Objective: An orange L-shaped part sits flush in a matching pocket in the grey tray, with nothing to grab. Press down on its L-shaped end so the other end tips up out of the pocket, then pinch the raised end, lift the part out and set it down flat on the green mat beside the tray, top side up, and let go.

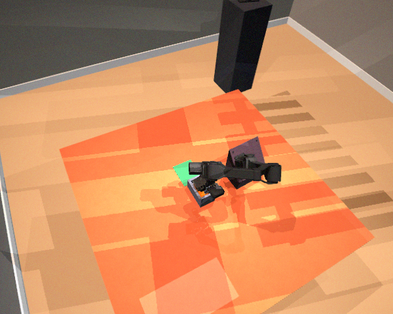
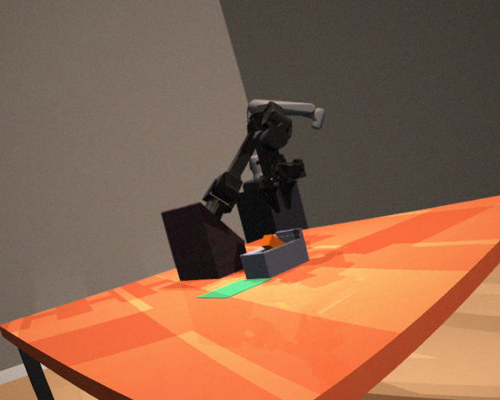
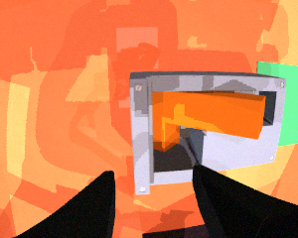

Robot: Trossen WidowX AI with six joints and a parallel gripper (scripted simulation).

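The orange L-shaped part is 10 cm below my gripper tip, 4 cm to the right of it and 1 cm behind it.
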